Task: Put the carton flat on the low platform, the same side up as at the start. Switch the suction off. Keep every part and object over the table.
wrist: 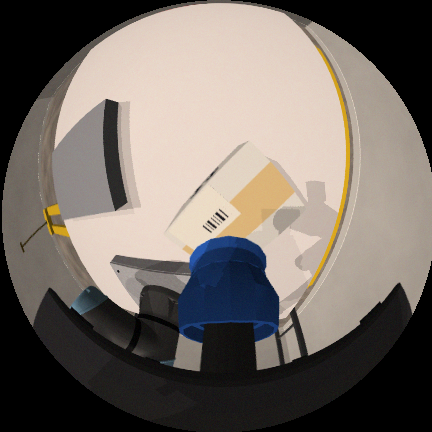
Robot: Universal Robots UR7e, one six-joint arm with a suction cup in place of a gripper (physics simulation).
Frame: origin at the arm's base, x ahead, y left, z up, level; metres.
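Seen in the pictures: hand at its tool point: [227, 268]; arm's base at its link origin: [165, 300].
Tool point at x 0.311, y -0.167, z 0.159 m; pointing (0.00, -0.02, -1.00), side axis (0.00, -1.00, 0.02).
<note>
Pixels of each thing's middle, then the offset from my tool point to it.
- carton at the middle of its body: [232, 207] 0.014 m right, 0.031 m back, 0.155 m down
- low platform at the middle of its body: [75, 170] 0.370 m left, 0.080 m ahead, 0.179 m down
The carton [257, 185] is a pale box with a tan band and a barcode label on the face towards the camera. It rests on the table right of the low platform, apart from it. Dark marks show on its narrow upper-left side. The low platform [82, 165] is a grey slab with a black side, at the left. My gripper, a blue suction cup [228, 247], has its suction off. It overlaps the carton's lower edge in the view and hides part of it; whether it touches the carton I cannot tell.
A grey base plate [131, 280] and a dark arm part [117, 325] show at the lower left. A yellow bracket [59, 230] is at the table's left edge. A yellow strip [347, 150] runs along the right edge. Arm shadows fall right of the carton.
</note>
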